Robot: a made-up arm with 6 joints.
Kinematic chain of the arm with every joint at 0, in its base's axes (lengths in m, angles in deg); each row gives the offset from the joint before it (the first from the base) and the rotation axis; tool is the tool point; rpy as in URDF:
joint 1: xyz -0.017 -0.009 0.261 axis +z
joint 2: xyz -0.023 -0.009 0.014 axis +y
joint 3: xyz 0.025 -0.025 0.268 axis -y
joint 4: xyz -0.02 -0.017 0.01 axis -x
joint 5: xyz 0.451 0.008 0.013 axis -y
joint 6: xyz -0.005 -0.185 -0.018 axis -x
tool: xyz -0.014 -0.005 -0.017 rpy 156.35 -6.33 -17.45
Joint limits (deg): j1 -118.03..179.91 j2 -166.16..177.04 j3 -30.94..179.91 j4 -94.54..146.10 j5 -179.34..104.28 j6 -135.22..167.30
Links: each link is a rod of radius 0.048 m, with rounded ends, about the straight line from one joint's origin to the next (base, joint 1, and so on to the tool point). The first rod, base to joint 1, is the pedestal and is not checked.
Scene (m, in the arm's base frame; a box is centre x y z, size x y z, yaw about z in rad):
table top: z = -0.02
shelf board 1: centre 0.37 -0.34 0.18 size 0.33 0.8 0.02 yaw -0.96
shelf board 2: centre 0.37 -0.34 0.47 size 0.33 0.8 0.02 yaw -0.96
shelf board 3: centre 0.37 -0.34 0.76 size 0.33 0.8 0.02 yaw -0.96
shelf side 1: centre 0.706 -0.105 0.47 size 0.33 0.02 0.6 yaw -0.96
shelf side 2: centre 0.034 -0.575 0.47 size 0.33 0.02 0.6 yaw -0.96
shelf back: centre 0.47 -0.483 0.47 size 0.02 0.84 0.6 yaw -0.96
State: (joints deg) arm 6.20 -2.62 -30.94 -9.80 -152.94 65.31
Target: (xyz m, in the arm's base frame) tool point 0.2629 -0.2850 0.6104
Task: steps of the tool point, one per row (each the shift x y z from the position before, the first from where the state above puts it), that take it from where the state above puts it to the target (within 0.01 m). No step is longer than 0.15 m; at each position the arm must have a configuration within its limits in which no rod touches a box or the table.
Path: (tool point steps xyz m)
1: -0.0338 0.0113 -0.0050
2: -0.0305 0.0272 -0.0093
3: -0.0267 0.0430 -0.0069
4: -0.0245 0.0564 0.0028
5: -0.0259 0.0641 0.0184
6: -0.0028 -0.0349 0.0878
7: -0.0312 -0.0373 0.0915
8: -0.0631 -0.0418 0.0810
9: 0.0334 -0.0469 -0.0024
10: 0.0248 -0.0435 0.0017
11: 0.0236 -0.0368 0.0027
12: 0.0284 -0.0302 -0.0019

